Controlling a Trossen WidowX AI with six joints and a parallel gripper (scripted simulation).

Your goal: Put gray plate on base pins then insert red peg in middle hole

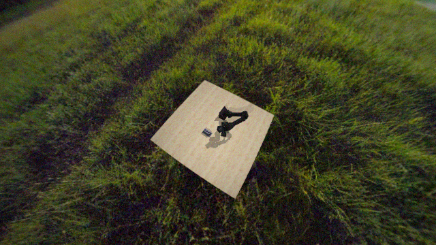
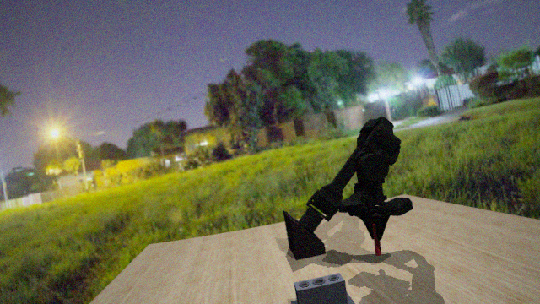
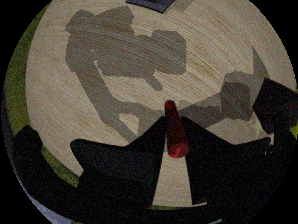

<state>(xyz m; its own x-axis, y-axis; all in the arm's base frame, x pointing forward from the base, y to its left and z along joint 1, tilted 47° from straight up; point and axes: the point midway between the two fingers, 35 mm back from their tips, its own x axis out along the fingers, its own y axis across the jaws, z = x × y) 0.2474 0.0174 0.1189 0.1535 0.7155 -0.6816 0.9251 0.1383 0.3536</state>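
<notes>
My gripper tip is now 8 cm short of the gray plate, 19 cm to the left of it and 3 cm above it. Round my gripper tip: red peg right at my gripper tip.
</notes>
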